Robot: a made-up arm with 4 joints. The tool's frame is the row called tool.
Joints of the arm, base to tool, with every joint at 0 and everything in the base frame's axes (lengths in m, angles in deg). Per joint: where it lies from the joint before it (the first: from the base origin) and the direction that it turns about. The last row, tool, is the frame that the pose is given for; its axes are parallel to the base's.
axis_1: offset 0.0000 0.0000 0.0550 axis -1 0 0
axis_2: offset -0.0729 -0.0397 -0.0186 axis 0 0 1
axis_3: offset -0.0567 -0.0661 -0.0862 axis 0 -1 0
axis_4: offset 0.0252 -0.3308 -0.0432 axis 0 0 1
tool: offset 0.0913 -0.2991 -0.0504
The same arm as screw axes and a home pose.
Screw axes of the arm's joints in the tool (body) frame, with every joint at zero. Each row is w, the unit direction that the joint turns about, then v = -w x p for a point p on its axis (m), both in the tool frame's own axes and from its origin. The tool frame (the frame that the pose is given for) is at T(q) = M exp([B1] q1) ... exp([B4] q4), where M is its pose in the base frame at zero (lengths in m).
B1: w -1 0 0 v 0 -0.1984 0.7357
B2: w 0 0 1 v 0.696 0.0598 0
B3: w 0 -1 0 v 0.0936 0 0.1165
B4: w 0 0 1 v 0.2991 0.0913 0
M: xyz -0.0131 -0.7357 -0.1434 (m) quaternion w x y z 1 0 0 0

